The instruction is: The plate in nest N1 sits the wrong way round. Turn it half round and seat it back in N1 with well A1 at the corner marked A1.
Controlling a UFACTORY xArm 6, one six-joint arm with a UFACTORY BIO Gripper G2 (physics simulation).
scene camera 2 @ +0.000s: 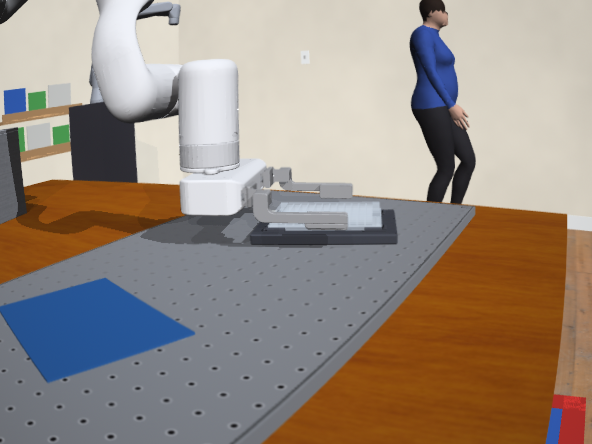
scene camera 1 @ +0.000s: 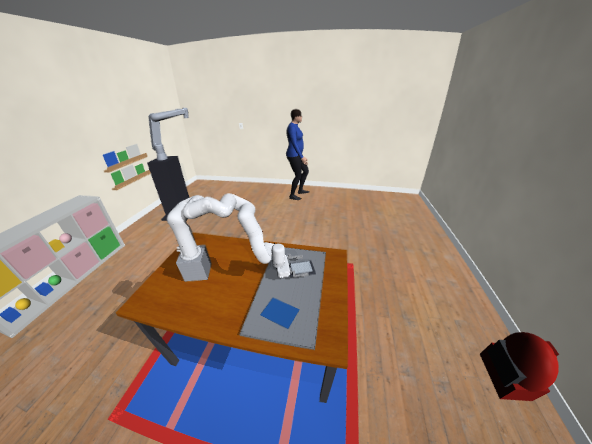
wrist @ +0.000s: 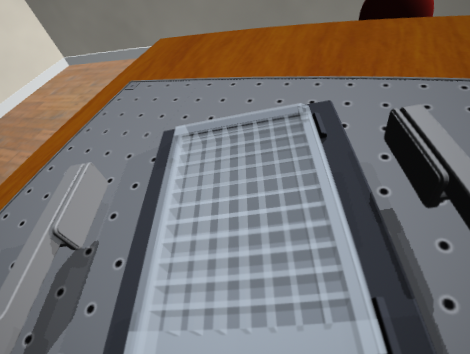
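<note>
A clear well plate (scene camera 1: 302, 268) (scene camera 2: 367, 214) (wrist: 250, 225) lies level in the dark nest (scene camera 2: 390, 233) (wrist: 352, 210) at the far end of the grey board. Marks for A1 cannot be read in these views. My gripper (scene camera 1: 298, 266) (scene camera 2: 334, 205) (wrist: 250, 180) is open and empty, pointing level outward from the arm. Its fingers stand wide, one off each long side of the plate, with gaps in the wrist view. In the second scene view the near finger hides part of the plate's side. The plate's end nearest the gripper body is cut off in the wrist view.
The perforated grey board (scene camera 1: 285, 290) (scene camera 2: 280, 300) (wrist: 165, 100) lies on the wooden table (scene camera 1: 200, 300) (scene camera 2: 450, 310) (wrist: 300, 50). A flat blue square (scene camera 1: 280, 313) (scene camera 2: 95, 327) lies on its nearer part. A person (scene camera 1: 296, 150) (scene camera 2: 434, 70) stands beyond the table.
</note>
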